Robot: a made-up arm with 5 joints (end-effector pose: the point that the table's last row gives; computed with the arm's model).
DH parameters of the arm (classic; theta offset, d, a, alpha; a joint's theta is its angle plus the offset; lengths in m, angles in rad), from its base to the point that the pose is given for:
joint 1: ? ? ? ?
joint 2: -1.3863 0 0.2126 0
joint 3: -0.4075 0 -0.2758 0
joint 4: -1.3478 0 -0.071 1.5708
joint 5: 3.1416 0.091 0 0
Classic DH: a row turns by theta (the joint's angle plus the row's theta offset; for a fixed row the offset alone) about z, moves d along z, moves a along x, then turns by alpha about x.
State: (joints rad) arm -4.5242 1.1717 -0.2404 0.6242 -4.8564
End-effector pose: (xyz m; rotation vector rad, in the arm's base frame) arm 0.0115 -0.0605 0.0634 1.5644 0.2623 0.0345
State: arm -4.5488 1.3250 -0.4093 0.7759 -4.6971
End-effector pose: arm 0.0102 -0.0620 0.0413 1.4477 0.1075 0.1464
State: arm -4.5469 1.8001 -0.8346 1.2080 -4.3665
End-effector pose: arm 0.0176 -0.1056 0.0044 0.9741 -0.0881 0.4705
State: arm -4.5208 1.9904 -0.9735 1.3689 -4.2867
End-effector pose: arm 0.0259 -0.1333 0.0034 0.7622 -0.0896 0.5873
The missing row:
joint 1: 0 0.3 0 -1.5708
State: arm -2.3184 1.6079 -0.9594 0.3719 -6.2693
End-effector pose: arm -0.0361 -0.0390 -0.1060 -0.8509 1.9868 0.4916
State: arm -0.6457 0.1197 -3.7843 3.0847 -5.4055
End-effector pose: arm -0.0114 0.0086 0.6682 -2.1338 2.0350 -0.8739
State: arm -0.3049 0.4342 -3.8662 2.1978 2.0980
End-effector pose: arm 0.0927 -0.0292 0.7504 -0.7273 1.8788 -0.8924
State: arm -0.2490 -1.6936 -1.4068 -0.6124 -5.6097
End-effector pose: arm -0.3595 0.0914 0.6225 0.7045 -0.3501 -2.6189
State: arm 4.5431 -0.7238 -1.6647 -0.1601 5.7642
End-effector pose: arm -0.0037 -0.0219 0.8355 0.5016 -0.3510 0.8558
